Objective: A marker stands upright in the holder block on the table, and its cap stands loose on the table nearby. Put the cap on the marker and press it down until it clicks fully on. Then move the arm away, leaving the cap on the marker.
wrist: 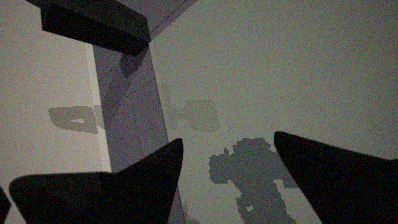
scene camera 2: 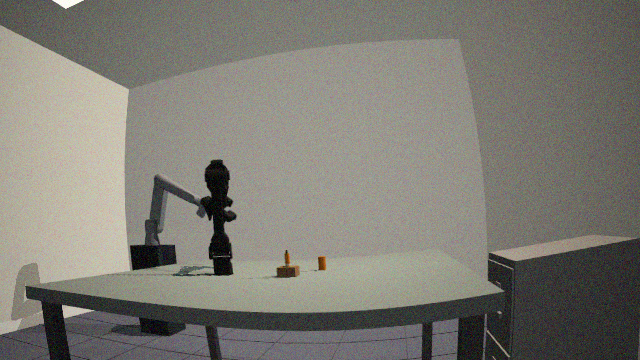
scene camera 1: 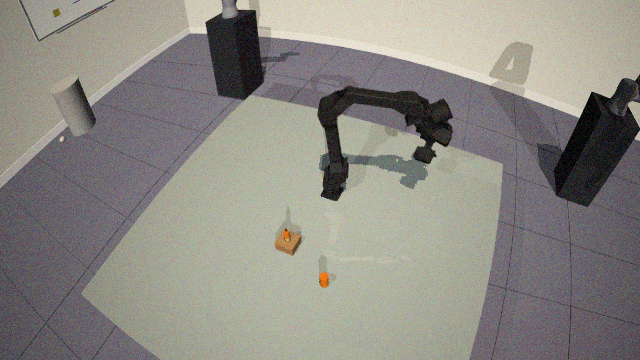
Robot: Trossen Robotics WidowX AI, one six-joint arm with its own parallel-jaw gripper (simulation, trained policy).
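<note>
Here is my gripper [scene camera 1: 439, 148], as one camera gives it to me. The wrist view has the gripper [wrist: 227, 140] as well.
</note>
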